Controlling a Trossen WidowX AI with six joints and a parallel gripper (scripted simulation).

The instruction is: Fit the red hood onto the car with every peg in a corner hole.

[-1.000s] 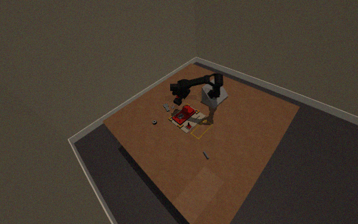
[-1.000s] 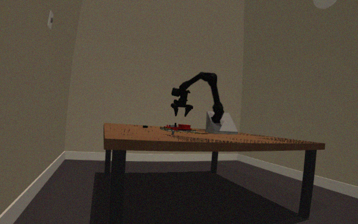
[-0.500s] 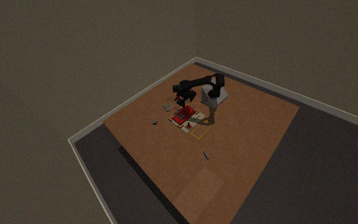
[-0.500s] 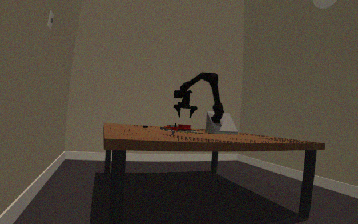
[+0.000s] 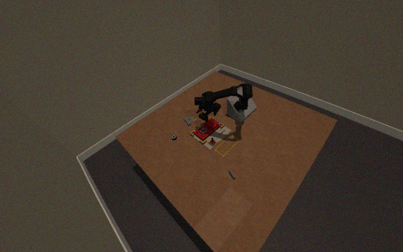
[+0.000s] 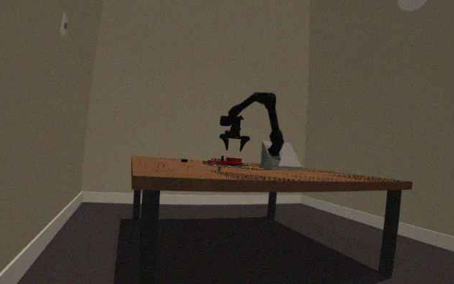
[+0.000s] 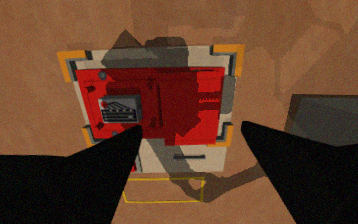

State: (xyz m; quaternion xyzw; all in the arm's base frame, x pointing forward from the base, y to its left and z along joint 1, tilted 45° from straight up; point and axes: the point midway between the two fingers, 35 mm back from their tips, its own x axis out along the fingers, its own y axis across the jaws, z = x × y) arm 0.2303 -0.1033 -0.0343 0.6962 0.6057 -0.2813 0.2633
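My gripper tip is now 5 cm above the red hood. Also, from my gripper tip: grey engine block 9 cm ahead, 7 cm below; then grey jig 8 cm below, 6 cm ahead, 2 cm to the left.
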